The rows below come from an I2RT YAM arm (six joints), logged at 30 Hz.
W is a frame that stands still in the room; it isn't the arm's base.
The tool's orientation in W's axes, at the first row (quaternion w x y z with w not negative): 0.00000 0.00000 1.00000 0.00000
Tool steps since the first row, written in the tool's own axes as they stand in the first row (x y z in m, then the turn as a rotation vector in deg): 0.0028 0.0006 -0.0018 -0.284 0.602 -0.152; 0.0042 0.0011 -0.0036 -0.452 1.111 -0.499; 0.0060 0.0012 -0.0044 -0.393 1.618 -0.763; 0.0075 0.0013 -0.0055 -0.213 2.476 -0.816; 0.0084 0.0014 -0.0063 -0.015 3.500 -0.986; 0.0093 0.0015 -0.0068 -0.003 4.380 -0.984; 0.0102 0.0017 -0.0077 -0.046 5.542 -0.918; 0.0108 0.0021 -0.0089 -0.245 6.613 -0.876; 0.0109 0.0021 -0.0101 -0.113 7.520 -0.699; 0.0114 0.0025 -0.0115 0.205 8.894 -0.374
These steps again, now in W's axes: -0.0028 0.0006 0.0018 0.284 0.602 0.152; -0.0042 0.0011 0.0036 0.452 1.111 0.499; -0.0060 0.0012 0.0044 0.393 1.618 0.763; -0.0075 0.0013 0.0055 0.213 2.476 0.816; -0.0084 0.0014 0.0063 0.015 3.500 0.986; -0.0093 0.0015 0.0068 0.003 4.380 0.984; -0.0102 0.0017 0.0077 0.046 5.542 0.918; -0.0108 0.0021 0.0089 0.245 6.613 0.876; -0.0109 0.0021 0.0101 0.113 7.520 0.699; -0.0114 0.0025 0.0115 -0.205 8.894 0.374
